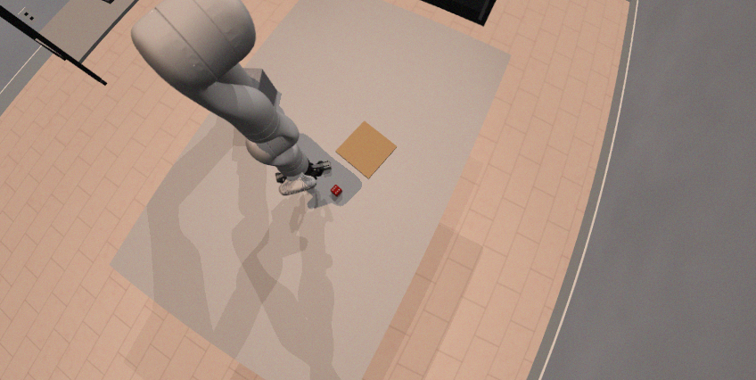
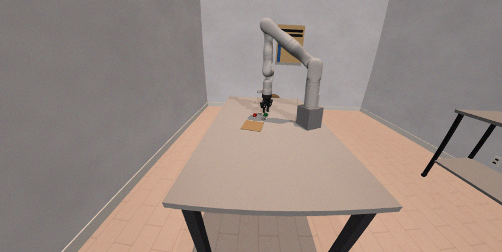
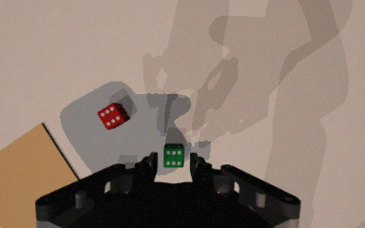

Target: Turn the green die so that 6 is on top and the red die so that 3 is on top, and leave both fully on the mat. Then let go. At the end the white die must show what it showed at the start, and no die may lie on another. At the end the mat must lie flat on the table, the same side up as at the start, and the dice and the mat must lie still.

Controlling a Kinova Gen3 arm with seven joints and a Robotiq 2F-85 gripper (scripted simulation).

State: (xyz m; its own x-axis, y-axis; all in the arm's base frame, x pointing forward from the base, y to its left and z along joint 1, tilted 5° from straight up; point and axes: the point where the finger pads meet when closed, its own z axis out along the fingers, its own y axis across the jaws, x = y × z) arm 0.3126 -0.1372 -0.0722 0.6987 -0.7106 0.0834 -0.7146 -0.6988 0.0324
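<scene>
Now: hand 40 mm above the green die. Also, from my hand: white die (70 mm to the left, 40 mm below, 20 mm ahead); then red die (90 mm ahead, 40 mm below, 20 mm to the left); then tan mat (180 mm to the left, 100 mm ahead, 50 mm below).
</scene>
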